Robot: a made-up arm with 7 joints.
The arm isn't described. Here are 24 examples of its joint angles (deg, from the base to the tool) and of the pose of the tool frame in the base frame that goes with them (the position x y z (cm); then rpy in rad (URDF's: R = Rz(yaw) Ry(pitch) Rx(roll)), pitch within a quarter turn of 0, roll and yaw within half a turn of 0).
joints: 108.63 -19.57 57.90 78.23 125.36 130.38 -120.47
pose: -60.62 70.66 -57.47 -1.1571 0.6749 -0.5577
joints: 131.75 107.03 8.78 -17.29 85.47 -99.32 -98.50
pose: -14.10 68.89 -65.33 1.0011 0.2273 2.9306
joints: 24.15 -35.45 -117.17 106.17 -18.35 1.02 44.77
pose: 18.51 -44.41 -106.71 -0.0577 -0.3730 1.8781
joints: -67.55 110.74 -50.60 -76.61 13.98 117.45 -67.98
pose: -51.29 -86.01 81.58 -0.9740 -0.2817 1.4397
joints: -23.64 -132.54 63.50 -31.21 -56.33 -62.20 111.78
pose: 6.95 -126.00 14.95 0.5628 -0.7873 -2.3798
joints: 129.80 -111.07 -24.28 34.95 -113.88 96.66 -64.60
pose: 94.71 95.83 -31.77 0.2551 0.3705 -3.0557
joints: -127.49 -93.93 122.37 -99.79 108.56 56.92 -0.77
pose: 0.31 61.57 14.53 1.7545 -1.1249 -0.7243
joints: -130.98 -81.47 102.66 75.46 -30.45 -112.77 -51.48
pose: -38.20 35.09 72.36 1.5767 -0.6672 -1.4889
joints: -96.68 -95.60 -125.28 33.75 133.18 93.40 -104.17
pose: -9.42 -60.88 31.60 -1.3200 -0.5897 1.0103
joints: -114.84 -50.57 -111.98 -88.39 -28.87 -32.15 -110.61
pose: 22.91 2.56 40.69 2.5740 -0.4854 0.2641
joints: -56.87 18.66 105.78 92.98 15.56 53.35 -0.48
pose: -54.20 14.46 93.49 -2.5327 -0.4169 -0.6369
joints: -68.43 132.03 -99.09 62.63 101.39 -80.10 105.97
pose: -8.18 -16.35 52.56 -0.4122 0.1786 0.6732
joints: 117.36 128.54 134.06 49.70 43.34 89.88 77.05
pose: 92.84 54.92 -62.85 -2.0345 -0.5906 3.0588
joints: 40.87 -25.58 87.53 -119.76 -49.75 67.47 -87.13
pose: 43.72 -75.34 -4.99 -1.5238 0.2810 -3.0389
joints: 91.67 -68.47 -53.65 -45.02 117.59 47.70 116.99
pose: 73.55 -12.30 -71.75 0.8396 -0.1234 2.6753
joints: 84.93 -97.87 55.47 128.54 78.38 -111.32 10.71
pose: 14.34 26.57 -108.05 0.7738 -0.2573 2.1823
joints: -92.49 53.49 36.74 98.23 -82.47 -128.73 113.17
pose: 24.29 41.45 128.19 -1.2752 0.6851 2.5131
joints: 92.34 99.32 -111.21 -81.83 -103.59 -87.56 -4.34
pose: -7.96 0.43 -23.01 -0.8954 -0.1976 1.7180
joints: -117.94 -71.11 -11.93 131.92 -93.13 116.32 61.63
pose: -50.10 37.08 137.40 1.5982 0.7840 0.1916
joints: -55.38 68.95 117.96 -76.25 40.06 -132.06 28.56
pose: 16.84 -35.71 32.52 1.7781 -0.1490 -0.5043
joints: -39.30 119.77 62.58 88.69 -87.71 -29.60 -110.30
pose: 14.25 -47.05 71.41 -2.0889 -0.3281 -0.3292
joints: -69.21 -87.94 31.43 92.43 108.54 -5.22 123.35
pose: 17.04 -83.75 119.17 -2.7115 1.2214 0.8874
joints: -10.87 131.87 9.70 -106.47 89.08 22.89 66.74
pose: 5.23 -133.40 -14.34 -0.6883 -0.2749 1.5025
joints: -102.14 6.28 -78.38 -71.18 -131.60 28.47 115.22
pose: 30.00 -7.09 59.14 -0.8261 0.1159 -2.3742
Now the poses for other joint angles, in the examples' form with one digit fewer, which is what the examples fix.
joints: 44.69 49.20 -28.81 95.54 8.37 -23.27 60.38
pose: -35.8 -92.0 -96.1 1.018 -0.317 2.656
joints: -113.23 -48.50 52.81 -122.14 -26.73 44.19 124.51
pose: 31.7 78.3 97.5 -2.810 -0.237 -2.720
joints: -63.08 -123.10 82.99 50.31 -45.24 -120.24 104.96
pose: -36.5 -99.4 75.5 -0.955 0.034 -0.621
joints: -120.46 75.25 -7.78 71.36 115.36 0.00 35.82
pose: -74.3 57.0 99.3 -0.176 1.034 -0.395
